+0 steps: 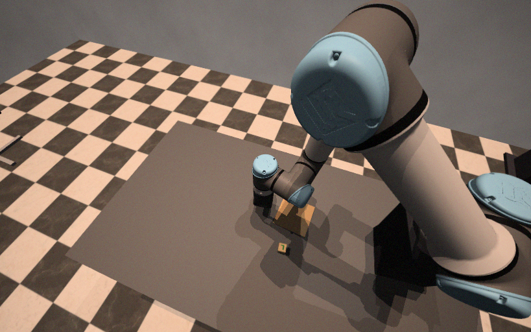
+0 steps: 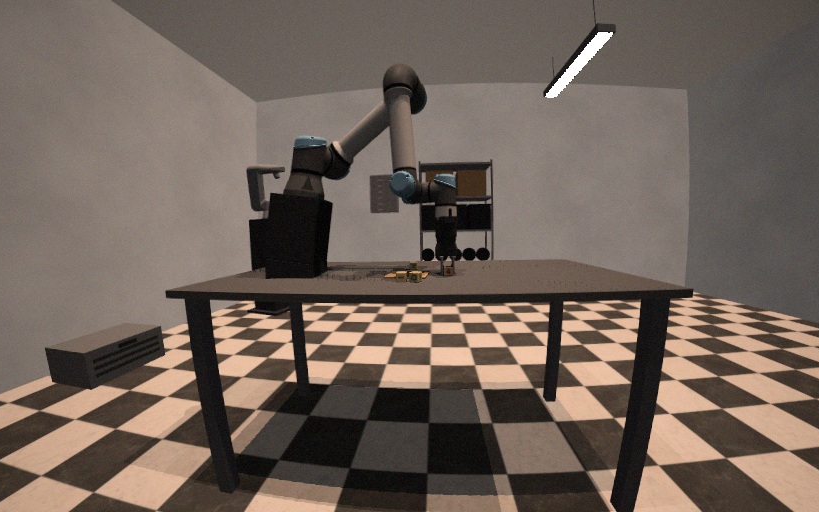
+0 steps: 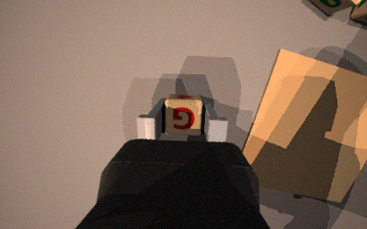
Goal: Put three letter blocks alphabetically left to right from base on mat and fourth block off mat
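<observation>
Now: hand 140 mm past the orange mat, 20 mm to the left of it and 20 mm above it.
</observation>
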